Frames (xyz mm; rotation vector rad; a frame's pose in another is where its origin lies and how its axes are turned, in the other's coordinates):
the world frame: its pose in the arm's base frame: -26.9 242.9 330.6 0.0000 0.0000 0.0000
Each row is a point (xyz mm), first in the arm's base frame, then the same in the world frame.
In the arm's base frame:
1: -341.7 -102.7 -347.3
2: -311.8 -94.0 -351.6
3: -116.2 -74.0 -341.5
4: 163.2 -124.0 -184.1
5: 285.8 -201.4 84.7
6: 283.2 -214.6 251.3
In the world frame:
1: -314.8 -345.6 -677.9
2: -284.9 -336.9 -682.2
3: -89.3 -316.9 -672.1
4: 190.1 -366.9 -514.7
5: 312.7 -444.3 -245.9
6: 310.1 -457.5 -79.3

